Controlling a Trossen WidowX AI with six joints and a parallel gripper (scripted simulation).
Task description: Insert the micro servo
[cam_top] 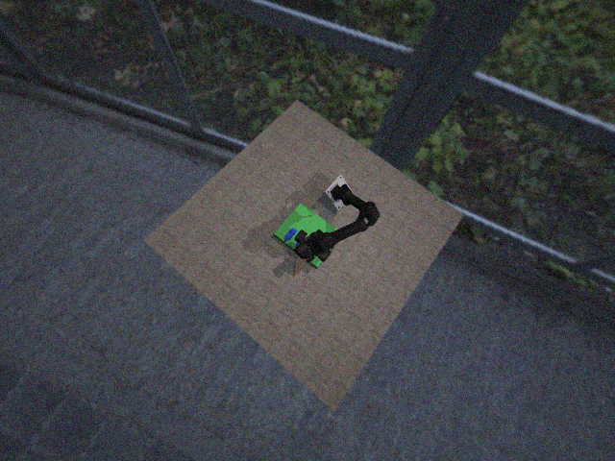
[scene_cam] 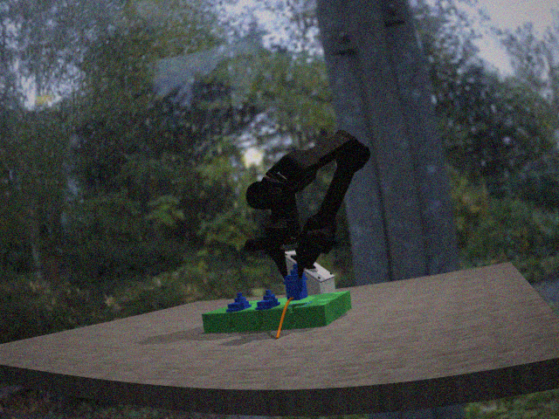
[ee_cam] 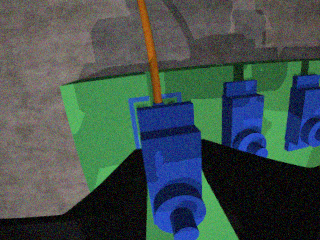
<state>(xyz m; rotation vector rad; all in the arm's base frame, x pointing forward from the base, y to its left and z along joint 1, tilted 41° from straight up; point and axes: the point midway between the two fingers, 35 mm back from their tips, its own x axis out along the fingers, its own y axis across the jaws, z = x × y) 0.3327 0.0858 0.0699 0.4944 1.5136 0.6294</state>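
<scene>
The green deck lies 120 mm behind my gripper tip, 80 mm to the right of it and 80 mm below it.
</scene>
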